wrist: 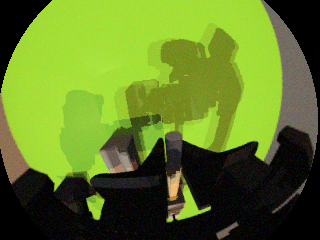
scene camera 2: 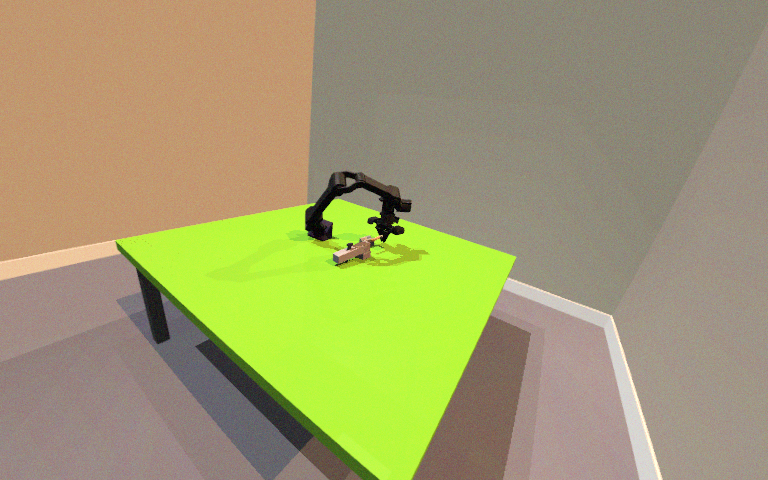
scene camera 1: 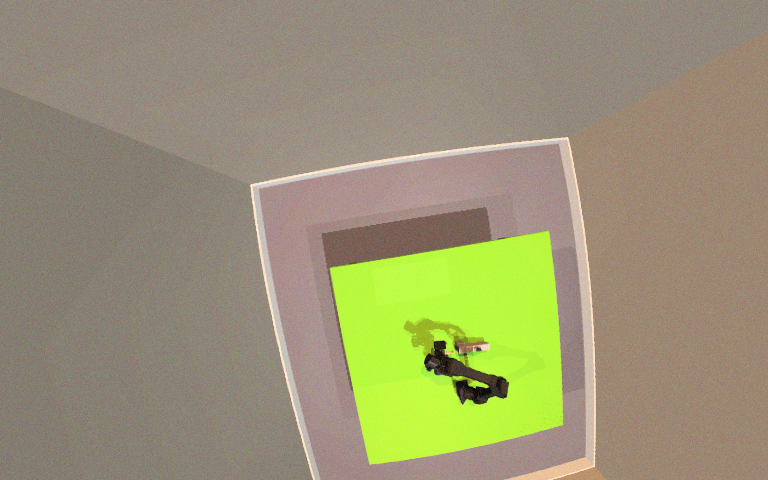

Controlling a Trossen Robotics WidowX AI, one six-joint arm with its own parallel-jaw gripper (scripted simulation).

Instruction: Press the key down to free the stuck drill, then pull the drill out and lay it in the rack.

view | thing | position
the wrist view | my gripper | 166,140
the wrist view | drill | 173,141
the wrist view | slotted rack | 119,153
